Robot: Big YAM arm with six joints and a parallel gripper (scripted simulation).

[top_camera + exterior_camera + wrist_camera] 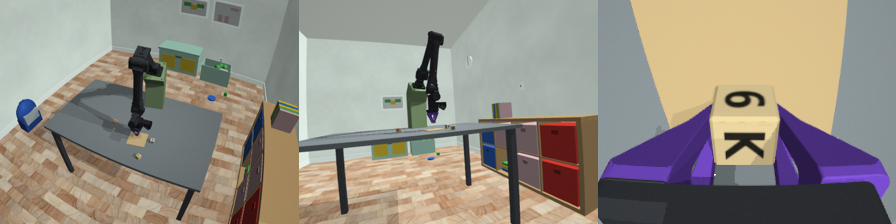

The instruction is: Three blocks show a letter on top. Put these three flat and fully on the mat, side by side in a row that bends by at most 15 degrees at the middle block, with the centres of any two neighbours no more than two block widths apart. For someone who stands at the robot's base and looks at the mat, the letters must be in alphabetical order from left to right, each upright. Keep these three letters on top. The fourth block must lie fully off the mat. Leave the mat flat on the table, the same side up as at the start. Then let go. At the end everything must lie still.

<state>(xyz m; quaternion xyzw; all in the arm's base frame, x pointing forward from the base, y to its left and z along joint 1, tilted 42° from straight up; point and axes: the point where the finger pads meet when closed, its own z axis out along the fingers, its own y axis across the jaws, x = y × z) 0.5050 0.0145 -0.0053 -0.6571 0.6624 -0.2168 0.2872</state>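
Now: hand 60 mm above the mat. Round my hand: wooden block (10 mm above).
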